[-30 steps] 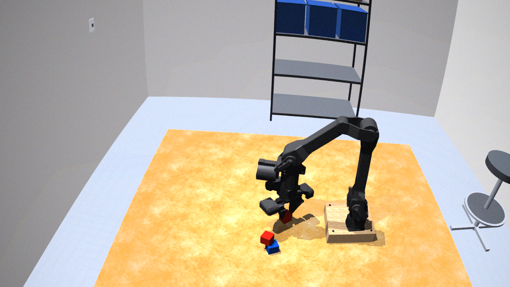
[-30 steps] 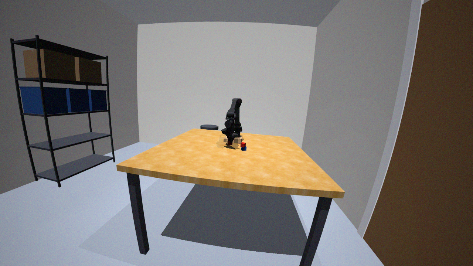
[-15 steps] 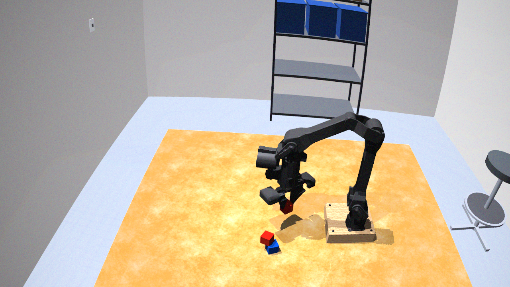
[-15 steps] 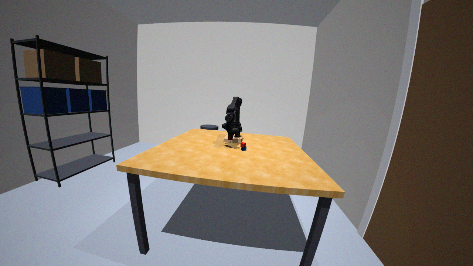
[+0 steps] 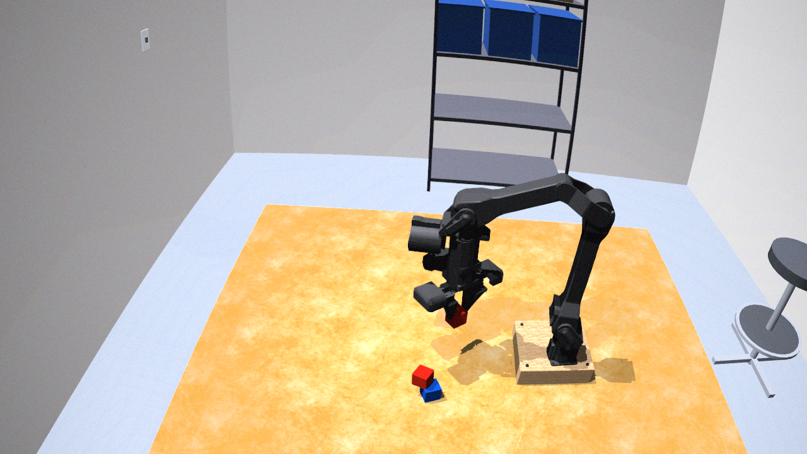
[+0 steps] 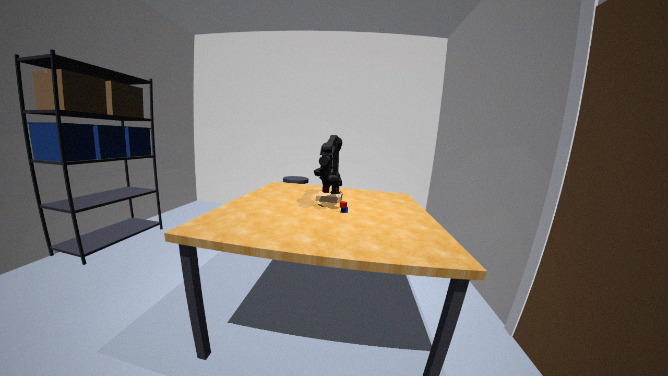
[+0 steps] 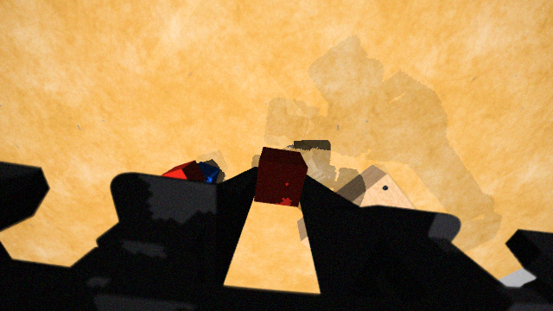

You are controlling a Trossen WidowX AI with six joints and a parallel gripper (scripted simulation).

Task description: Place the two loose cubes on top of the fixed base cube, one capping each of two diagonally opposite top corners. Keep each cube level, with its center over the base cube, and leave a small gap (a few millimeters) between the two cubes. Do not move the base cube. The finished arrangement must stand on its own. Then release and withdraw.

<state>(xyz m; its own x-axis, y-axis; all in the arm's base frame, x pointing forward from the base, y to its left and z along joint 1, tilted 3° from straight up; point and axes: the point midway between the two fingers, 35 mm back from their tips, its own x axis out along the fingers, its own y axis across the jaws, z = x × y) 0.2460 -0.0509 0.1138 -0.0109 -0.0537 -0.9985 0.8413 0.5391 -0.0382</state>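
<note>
Right now my gripper tip is 50 mm short of the blue cube, 120 mm to the right of it and 100 mm above it.
</note>
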